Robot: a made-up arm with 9 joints. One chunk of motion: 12 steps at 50 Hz.
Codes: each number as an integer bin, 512 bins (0 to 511) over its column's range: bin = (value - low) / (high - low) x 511, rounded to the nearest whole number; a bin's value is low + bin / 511 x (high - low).
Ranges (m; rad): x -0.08..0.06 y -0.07..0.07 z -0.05..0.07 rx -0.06..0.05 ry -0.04..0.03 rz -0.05..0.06
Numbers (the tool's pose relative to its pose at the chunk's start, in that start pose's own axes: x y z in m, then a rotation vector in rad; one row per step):
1: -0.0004 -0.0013 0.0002 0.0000 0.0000 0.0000
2: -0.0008 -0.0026 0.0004 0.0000 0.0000 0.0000
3: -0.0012 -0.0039 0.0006 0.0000 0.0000 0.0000
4: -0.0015 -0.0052 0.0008 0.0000 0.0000 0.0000
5: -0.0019 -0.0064 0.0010 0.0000 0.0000 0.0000
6: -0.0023 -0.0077 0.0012 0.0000 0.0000 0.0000
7: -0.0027 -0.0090 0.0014 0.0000 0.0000 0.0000
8: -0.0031 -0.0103 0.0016 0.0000 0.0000 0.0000
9: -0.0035 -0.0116 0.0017 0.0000 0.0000 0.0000
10: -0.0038 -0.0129 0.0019 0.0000 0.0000 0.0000
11: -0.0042 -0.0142 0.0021 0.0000 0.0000 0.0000
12: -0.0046 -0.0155 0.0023 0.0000 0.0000 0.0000
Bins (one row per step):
1: 291 251 214 279 292 232
2: 289 246 215 279 292 232
3: 288 241 215 279 292 232
4: 287 237 216 279 292 232
5: 285 232 217 279 292 232
6: 284 227 218 279 292 232
7: 282 223 219 279 292 232
8: 281 218 220 279 292 232
9: 279 213 220 279 292 232
10: 278 208 221 279 292 232
11: 277 204 222 279 292 232
12: 275 199 223 279 292 232

